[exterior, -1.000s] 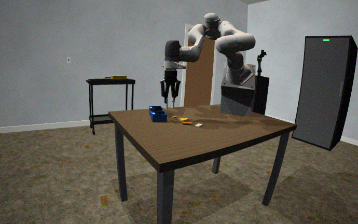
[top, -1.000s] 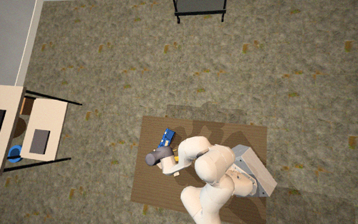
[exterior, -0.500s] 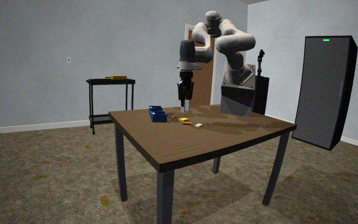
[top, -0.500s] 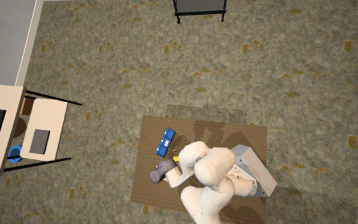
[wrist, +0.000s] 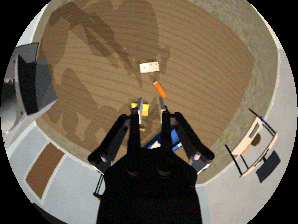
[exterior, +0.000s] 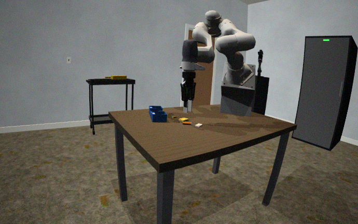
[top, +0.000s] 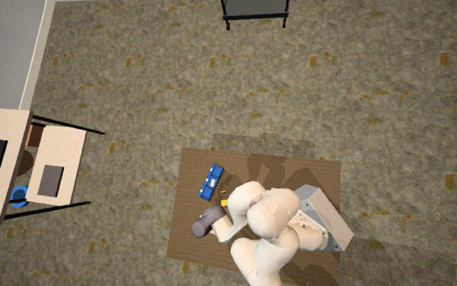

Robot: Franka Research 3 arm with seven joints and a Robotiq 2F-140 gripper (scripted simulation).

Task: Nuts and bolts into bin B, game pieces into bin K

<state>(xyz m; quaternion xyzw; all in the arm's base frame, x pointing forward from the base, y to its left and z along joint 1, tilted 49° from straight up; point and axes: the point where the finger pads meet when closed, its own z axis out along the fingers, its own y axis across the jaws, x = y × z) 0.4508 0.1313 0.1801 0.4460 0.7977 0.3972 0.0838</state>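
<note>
The pale beige piece lies 50 mm behind my hand, 60 mm to the left of it and 100 mm below it. Round my hand: yellow block (60 mm to the right, 100 mm below); then orange piece (10 mm ahead, 30 mm to the left, 90 mm below); then thin tan bolt (50 mm ahead, 120 mm to the right, 90 mm below).
</note>
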